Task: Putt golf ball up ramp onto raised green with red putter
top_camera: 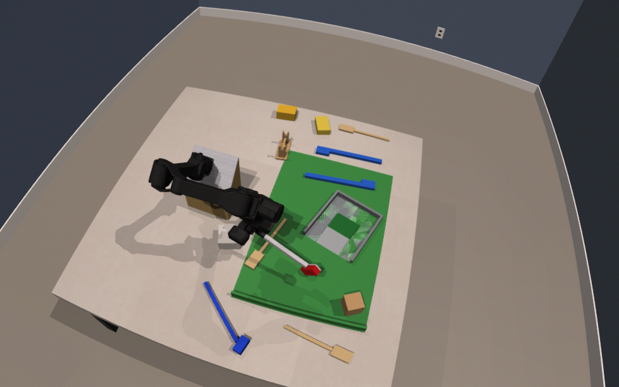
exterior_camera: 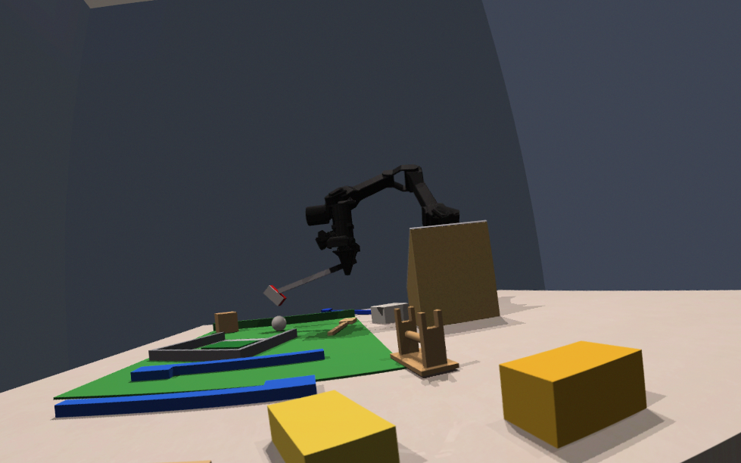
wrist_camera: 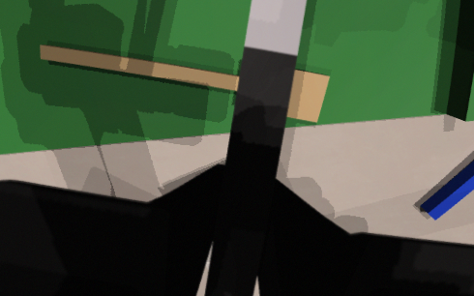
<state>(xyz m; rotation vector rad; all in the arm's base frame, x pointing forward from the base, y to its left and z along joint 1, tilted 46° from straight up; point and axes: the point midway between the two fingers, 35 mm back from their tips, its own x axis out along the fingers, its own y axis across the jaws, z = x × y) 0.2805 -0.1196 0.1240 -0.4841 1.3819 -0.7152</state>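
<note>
Now: the white block 12 cm below my gripper tip, 11 cm behind it and 1 cm to the left of it. The rest, counted from my gripper tip: white golf ball: 21 cm ahead, 12 cm below; green mat: 20 cm ahead, 19 cm to the left, 14 cm below; red putter: 12 cm ahead, 2 cm to the right.
</note>
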